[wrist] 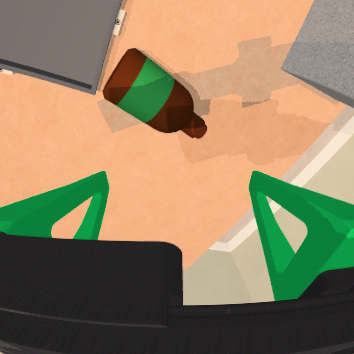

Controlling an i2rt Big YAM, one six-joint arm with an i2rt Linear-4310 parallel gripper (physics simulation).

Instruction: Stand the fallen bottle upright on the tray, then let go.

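Frame: origin at the arm's base, x back, y left, z down, level; centimetres.
Where they show: gripper, fingertip midpoint: (178, 178).
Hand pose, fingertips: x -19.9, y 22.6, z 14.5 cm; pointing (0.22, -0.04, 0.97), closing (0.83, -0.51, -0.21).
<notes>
After its pixels a point has its place.
A brown bottle (148, 91) @[z 29.0, x -21.0, y 21.5 cm] with a green label lies on its side on the orange-tan table top, in the upper middle of the wrist view. Its neck points to the lower right and its base to the upper left. The grey tray (47, 37) @[z 35.8, x -34.5, y 22.1 cm] is at the upper left, partly cut off by the view; the bottle's base lies close beside the tray's near right corner. My gripper (178, 178) @[z 14.5, x -19.9, y 22.6 cm] is open, with its green fingers wide apart and nothing between them. The bottle lies ahead of the fingertips, apart from them.
A grey block-like object (327, 50) @[z 28.7, x -3.1, y 4.4 cm] stands at the upper right, partly cut off. The table's edge (295, 177) runs diagonally at the right, with a pale floor beyond it. Shadows fall across the table around the bottle.
</notes>
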